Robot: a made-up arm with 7 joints. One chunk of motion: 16 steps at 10 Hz.
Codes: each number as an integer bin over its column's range. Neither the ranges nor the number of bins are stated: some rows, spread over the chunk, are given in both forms.
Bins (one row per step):
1: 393 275 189 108 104 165 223
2: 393 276 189 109 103 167 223
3: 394 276 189 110 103 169 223
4: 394 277 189 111 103 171 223
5: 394 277 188 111 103 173 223
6: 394 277 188 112 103 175 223
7: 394 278 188 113 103 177 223
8: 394 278 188 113 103 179 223
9: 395 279 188 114 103 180 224
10: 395 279 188 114 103 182 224
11: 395 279 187 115 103 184 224
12: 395 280 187 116 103 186 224
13: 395 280 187 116 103 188 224
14: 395 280 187 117 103 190 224
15: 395 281 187 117 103 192 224
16: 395 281 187 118 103 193 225
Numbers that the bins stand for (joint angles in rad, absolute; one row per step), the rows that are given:
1: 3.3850 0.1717 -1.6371 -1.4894 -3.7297 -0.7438 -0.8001
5: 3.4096 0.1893 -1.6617 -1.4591 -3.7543 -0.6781 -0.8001
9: 3.4343 0.2069 -1.6617 -1.4288 -3.7543 -0.6205 -0.7755
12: 3.4343 0.2158 -1.6864 -1.4086 -3.7543 -0.5712 -0.7755
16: 3.4343 0.2246 -1.6864 -1.3885 -3.7543 -0.5137 -0.7509
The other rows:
2: 3.3850 0.1805 -1.6371 -1.4793 -3.7543 -0.7274 -0.8001
3: 3.4096 0.1805 -1.6371 -1.4692 -3.7543 -0.7110 -0.8001
4: 3.4096 0.1893 -1.6371 -1.4591 -3.7543 -0.6945 -0.8001
6: 3.4096 0.1893 -1.6617 -1.4490 -3.7543 -0.6616 -0.8001
7: 3.4096 0.1981 -1.6617 -1.4389 -3.7543 -0.6452 -0.8001
8: 3.4096 0.1981 -1.6617 -1.4389 -3.7543 -0.6288 -0.8001
10: 3.4343 0.2069 -1.6617 -1.4288 -3.7543 -0.6041 -0.7755
11: 3.4343 0.2069 -1.6864 -1.4187 -3.7543 -0.5877 -0.7755
13: 3.4343 0.2158 -1.6864 -1.4086 -3.7543 -0.5548 -0.7755
14: 3.4343 0.2158 -1.6864 -1.3986 -3.7543 -0.5384 -0.7755
15: 3.4343 0.2246 -1.6864 -1.3986 -3.7543 -0.5219 -0.7755

